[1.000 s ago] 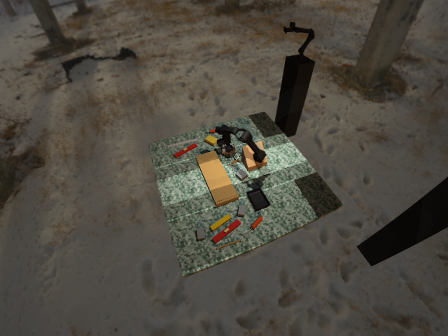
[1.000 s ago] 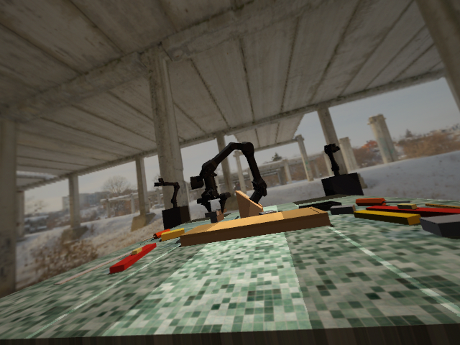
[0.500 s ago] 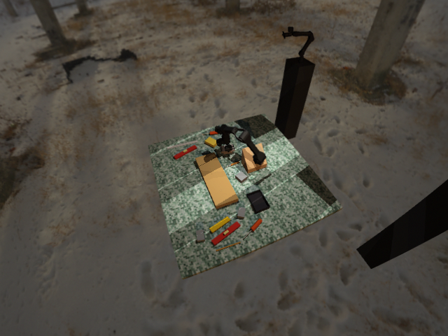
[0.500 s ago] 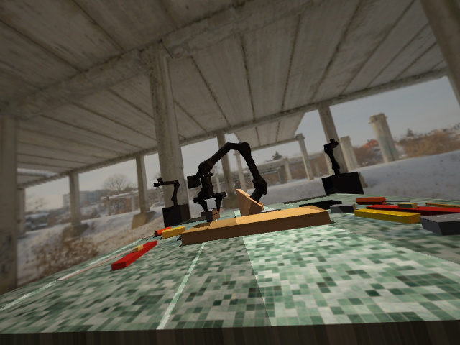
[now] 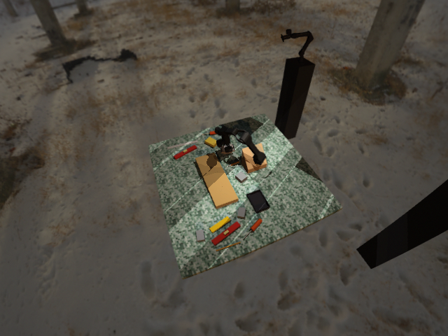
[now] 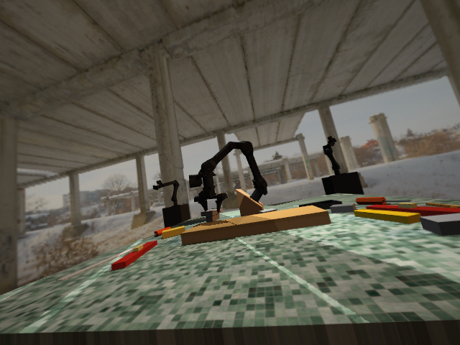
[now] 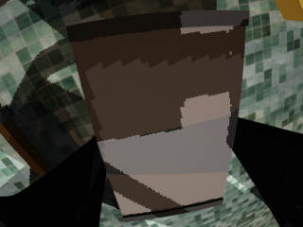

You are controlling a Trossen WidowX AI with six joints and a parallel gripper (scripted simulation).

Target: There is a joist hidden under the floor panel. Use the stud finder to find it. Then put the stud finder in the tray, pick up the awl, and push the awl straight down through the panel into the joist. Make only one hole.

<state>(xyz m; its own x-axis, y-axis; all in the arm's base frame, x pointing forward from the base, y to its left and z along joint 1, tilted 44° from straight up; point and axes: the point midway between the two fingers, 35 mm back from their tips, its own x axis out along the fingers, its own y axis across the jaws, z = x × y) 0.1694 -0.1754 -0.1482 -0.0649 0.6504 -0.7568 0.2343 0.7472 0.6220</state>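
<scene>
Right now my gripper tip is 20 mm short of the stud finder, 10 mm to the left of it and 30 mm above it. From my gripper tip the other things lie so: yellow block (80 mm ahead, 200 mm to the right, 50 mm below); orange-handled awl (30 mm ahead, 130 mm to the left, 60 mm below); black tray (10 mm behind, 550 mm to the left, 60 mm below).
</scene>
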